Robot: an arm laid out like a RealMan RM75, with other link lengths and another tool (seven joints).
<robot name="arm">
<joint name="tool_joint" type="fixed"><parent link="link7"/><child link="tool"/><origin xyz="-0.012 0.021 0.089" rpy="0 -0.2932 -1.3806"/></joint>
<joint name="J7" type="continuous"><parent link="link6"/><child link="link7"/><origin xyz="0 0 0.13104"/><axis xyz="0 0 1"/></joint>
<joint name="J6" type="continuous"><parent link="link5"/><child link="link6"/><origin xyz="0 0 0"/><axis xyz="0 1 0"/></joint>
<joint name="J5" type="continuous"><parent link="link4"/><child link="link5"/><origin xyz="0 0 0.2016"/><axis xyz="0 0 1"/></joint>
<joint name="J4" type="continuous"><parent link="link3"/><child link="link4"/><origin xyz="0 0 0"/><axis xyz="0 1 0"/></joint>
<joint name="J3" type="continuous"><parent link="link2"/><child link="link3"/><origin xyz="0 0 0.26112"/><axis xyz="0 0 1"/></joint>
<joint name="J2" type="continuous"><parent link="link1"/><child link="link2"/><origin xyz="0 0 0"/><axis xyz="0 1 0"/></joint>
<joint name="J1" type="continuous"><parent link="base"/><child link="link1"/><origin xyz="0 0 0.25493"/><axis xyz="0 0 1"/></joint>
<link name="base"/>
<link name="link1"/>
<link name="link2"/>
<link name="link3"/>
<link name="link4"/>
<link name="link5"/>
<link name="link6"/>
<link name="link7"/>
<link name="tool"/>
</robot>
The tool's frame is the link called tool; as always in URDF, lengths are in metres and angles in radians. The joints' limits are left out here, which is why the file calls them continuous.
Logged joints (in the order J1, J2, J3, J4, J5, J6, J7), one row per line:
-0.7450 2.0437 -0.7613 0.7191 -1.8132 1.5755 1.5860
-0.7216 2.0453 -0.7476 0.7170 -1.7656 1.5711 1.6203
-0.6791 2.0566 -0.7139 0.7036 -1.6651 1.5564 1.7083
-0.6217 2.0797 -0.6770 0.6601 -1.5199 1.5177 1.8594
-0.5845 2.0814 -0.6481 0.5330 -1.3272 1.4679 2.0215
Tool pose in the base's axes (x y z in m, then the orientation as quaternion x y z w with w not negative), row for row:
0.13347 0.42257 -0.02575 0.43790 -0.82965 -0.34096 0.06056
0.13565 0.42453 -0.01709 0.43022 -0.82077 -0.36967 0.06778
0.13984 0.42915 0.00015 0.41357 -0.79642 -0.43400 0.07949
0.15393 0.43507 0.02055 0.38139 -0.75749 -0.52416 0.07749
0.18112 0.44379 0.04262 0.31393 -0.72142 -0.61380 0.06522
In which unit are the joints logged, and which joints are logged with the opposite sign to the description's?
The joints are logged in radians. Opposite sign: J1, J4, J6, J7.
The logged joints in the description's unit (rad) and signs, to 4 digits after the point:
0.7450 2.0437 -0.7613 -0.7191 -1.8132 -1.5755 -1.5860
0.7216 2.0453 -0.7476 -0.7170 -1.7656 -1.5711 -1.6203
0.6791 2.0566 -0.7139 -0.7036 -1.6651 -1.5564 -1.7083
0.6217 2.0797 -0.6770 -0.6601 -1.5199 -1.5177 -1.8594
0.5845 2.0814 -0.6481 -0.5330 -1.3272 -1.4679 -2.0215

